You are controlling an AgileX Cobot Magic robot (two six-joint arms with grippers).
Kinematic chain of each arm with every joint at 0, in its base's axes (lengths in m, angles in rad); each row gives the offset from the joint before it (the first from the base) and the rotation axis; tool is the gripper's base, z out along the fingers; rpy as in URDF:
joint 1: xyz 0 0 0.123 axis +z
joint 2: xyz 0 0 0 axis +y
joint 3: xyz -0.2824 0 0.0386 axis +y
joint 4: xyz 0.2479 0 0.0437 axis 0.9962 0 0.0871
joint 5: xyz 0 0 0 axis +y
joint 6: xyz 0.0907 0 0.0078 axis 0.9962 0 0.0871
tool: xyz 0 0 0 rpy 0 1.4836 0
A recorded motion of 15 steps. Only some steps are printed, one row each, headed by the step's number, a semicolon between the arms.
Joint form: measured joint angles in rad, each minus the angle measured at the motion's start. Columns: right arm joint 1, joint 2, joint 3, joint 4, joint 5, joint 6; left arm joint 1, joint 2, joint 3, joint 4, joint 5, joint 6.
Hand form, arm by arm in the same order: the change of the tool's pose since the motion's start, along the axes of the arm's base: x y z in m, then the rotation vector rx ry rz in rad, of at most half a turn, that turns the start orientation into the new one. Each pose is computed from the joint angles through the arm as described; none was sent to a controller.
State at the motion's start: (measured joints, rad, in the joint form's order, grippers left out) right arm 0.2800 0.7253 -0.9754 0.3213 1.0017 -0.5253; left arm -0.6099 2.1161 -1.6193 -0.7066 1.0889 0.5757
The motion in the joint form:
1: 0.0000 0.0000 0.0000 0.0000 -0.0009 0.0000; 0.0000 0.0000 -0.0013 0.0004 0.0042 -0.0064
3: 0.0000 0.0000 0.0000 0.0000 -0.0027 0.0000; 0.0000 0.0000 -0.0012 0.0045 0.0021 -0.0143
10: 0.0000 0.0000 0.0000 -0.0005 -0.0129 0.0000; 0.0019 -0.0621 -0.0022 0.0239 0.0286 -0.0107
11: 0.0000 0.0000 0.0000 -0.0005 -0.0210 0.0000; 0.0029 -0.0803 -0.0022 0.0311 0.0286 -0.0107
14: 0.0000 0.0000 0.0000 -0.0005 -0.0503 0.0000; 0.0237 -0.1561 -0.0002 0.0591 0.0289 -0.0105
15: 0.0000 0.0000 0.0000 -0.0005 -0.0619 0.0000; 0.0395 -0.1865 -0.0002 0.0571 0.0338 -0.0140
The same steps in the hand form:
1: 0.0001 0.0000 0.0001 0.0003 -0.0008 -0.0003; -0.0002 0.0000 0.0003 0.0018 0.0056 0.0025
3: 0.0002 0.0000 0.0002 0.0010 -0.0024 -0.0008; 0.0001 0.0002 0.0001 0.0060 0.0063 0.0085
10: 0.0008 0.0000 0.0009 0.0042 -0.0115 -0.0040; -0.0053 0.0056 0.0260 -0.0095 -0.0375 -0.0153
11: 0.0012 0.0000 0.0015 0.0072 -0.0187 -0.0064; -0.0064 0.0074 0.0334 -0.0142 -0.0564 -0.0167
14: 0.0029 0.0000 0.0035 0.0178 -0.0445 -0.0151; -0.0075 0.0209 0.0632 -0.0324 -0.1326 -0.0043
15: 0.0036 -0.0001 0.0044 0.0220 -0.0548 -0.0186; -0.0073 0.0282 0.0758 -0.0477 -0.1516 0.0127

